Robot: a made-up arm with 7 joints. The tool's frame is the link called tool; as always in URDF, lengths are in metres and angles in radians. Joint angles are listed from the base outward. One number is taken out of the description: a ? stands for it. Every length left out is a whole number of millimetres.
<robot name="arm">
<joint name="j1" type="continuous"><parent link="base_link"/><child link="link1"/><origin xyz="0 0.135 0" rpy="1.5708 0 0"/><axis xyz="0 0 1"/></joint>
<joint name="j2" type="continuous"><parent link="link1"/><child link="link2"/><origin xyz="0 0 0" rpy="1.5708 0 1.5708"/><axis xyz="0 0 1"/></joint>
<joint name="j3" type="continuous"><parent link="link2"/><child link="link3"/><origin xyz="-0.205 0 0" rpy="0 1.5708 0"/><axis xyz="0 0 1"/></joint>
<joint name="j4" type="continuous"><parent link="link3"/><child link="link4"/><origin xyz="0 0 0" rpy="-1.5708 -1.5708 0"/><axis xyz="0 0 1"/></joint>
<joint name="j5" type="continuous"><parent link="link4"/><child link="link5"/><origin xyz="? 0 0" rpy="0 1.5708 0"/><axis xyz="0 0 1"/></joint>
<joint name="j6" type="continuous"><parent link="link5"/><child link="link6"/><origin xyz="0 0 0" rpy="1.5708 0 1.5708"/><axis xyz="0 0 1"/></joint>
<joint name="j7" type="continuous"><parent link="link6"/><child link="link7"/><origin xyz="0 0 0" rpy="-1.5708 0 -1.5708"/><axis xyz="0 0 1"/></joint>
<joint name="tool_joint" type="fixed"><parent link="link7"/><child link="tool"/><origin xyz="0 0 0" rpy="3.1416 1.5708 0"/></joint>
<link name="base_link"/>
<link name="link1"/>
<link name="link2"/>
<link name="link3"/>
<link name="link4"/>
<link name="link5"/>
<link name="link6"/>
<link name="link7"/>
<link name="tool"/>
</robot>
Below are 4 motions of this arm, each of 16 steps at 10 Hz.
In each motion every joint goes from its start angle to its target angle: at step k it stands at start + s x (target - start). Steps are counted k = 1, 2, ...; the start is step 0. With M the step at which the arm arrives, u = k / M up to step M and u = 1 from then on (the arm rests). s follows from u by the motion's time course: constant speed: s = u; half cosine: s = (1 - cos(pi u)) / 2; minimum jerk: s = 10 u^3 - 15 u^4 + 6 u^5.
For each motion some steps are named. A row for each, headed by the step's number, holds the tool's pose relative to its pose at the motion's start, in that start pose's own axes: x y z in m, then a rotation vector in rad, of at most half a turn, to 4 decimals.
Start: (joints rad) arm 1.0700 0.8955 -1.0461 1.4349 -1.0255 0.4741 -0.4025
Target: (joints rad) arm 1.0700 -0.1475 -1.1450 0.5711 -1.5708 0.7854 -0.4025
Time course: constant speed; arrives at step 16
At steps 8, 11, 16:
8: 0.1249 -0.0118 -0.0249 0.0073 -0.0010 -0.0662
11: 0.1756 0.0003 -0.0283 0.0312 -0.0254 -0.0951
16: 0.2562 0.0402 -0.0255 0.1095 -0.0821 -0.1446

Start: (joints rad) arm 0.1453 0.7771 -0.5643 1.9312 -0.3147 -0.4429 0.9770
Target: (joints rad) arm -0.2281 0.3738 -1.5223 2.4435 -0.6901 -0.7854 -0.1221
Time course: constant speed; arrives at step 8
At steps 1, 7, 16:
1: 0.0301 -0.0099 -0.0347 0.0882 -0.1670 -0.0517
7: 0.2532 -0.0251 -0.0794 0.9467 -1.2979 0.1180
16: 0.2818 -0.0199 -0.0621 1.1209 -1.4818 0.2324

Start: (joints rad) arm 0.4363 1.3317 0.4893 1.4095 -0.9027 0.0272 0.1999
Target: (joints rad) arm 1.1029 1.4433 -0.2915 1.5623 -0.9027 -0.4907 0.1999
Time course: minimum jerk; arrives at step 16
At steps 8, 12, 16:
8: 0.0368 0.0309 -0.0059 0.0837 -0.3863 -0.1285
12: 0.0582 0.0497 -0.0035 0.1206 -0.6682 -0.2561
16: 0.0627 0.0534 -0.0022 0.1248 -0.7385 -0.2908

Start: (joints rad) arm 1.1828 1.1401 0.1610 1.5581 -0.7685 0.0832 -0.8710
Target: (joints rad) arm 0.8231 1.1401 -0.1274 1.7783 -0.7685 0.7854 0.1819
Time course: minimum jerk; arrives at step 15
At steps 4, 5, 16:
4: 0.0147 -0.0036 0.0131 -0.1755 0.0126 -0.0256
5: 0.0251 -0.0054 0.0230 -0.3020 0.0232 -0.0437
16: 0.1081 0.0102 0.1231 -1.4283 0.1865 -0.1986

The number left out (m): -0.267
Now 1 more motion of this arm.
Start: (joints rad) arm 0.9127 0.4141 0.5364 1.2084 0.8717 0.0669 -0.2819
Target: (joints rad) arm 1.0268 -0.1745 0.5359 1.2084 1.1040 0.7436 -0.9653
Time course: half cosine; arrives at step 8
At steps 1, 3, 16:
1: -0.0064 -0.0014 0.0016 0.0260 0.0425 0.0179
3: -0.0504 -0.0155 0.0157 0.1867 0.3568 0.1119
16: -0.1453 -0.0785 0.0733 0.3533 1.1841 0.0778

